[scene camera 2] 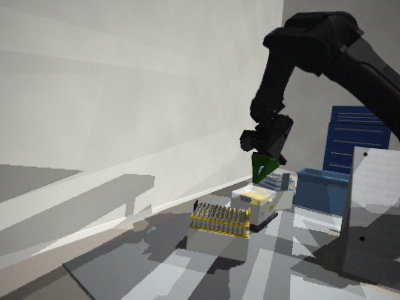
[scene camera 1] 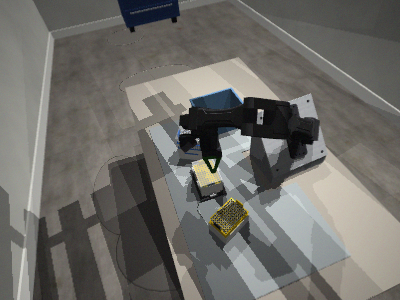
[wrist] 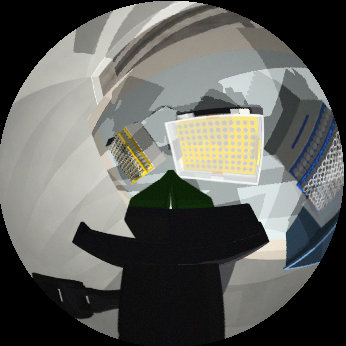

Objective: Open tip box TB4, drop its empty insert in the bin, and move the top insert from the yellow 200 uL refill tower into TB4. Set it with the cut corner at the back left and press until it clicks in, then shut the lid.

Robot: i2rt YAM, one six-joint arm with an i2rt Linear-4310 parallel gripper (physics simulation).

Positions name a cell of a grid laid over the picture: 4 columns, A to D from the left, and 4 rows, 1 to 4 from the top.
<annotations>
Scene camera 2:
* my gripper: C3
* tip box TB4: C3
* blue bin: D3
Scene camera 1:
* blue bin: C2
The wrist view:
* my gripper: B3
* tip box TB4: C2
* blue bin: D3
</annotations>
